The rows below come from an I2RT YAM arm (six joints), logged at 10 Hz.
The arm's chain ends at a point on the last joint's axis. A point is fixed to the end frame.
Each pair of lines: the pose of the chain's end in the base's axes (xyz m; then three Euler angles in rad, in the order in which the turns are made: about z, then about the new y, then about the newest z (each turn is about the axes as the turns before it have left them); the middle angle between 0 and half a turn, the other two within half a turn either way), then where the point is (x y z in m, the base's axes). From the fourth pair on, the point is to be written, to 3 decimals.
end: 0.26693, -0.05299, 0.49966, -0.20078, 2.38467, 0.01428
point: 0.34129 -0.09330 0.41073
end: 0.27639, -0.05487, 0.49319, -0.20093, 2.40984, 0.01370
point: 0.34853 -0.09474 0.40227
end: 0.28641, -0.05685, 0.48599, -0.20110, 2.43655, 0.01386
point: 0.35614 -0.09624 0.39299
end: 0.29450, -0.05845, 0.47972, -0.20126, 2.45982, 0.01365
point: 0.362 -0.097 0.385
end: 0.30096, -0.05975, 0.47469, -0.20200, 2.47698, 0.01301
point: 0.367 -0.098 0.379
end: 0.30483, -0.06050, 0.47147, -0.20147, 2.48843, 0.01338
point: 0.370 -0.099 0.375
